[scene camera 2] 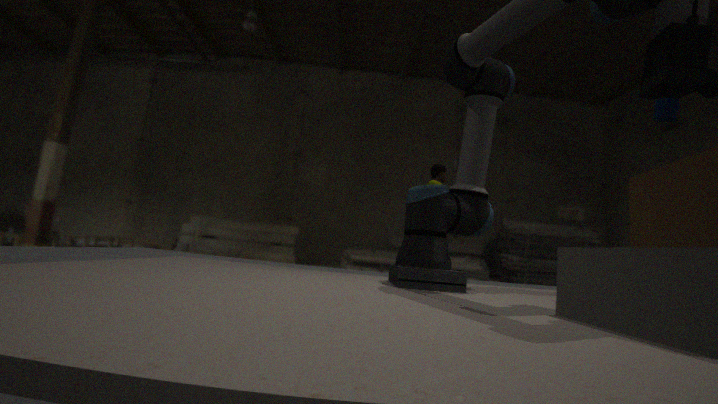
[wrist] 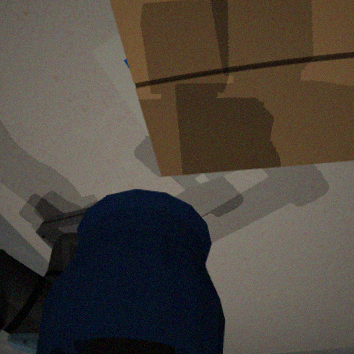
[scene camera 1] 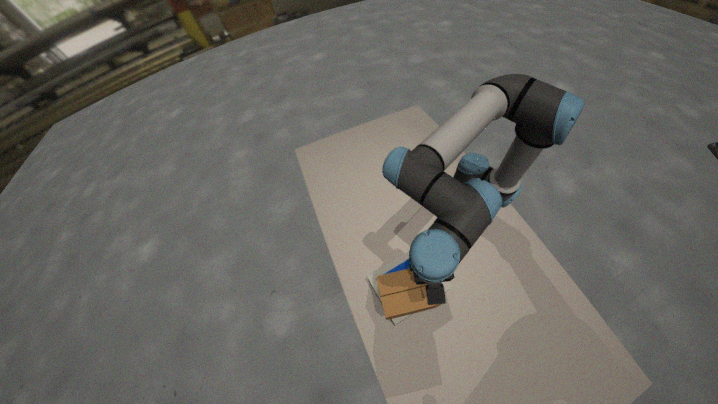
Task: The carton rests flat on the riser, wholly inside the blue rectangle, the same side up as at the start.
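Note:
The orange-brown carton lies flat on the grey riser, turned at an angle to the riser's edges. A dark seam crosses its top. Part of the blue rectangle shows beyond the carton's upper edge in scene camera 1, and a blue sliver shows in the wrist view. The carton and arm hide the rest, so I cannot tell whether the carton is wholly inside it. My gripper, a blue suction cup, is open and holds nothing. It hangs above the carton's level, apart from it.
The riser stands on a pale board on the grey floor. The arm's base stands on the board behind the riser in scene camera 2. The arm casts shadows over the board and carton. A person's head shows behind the base.

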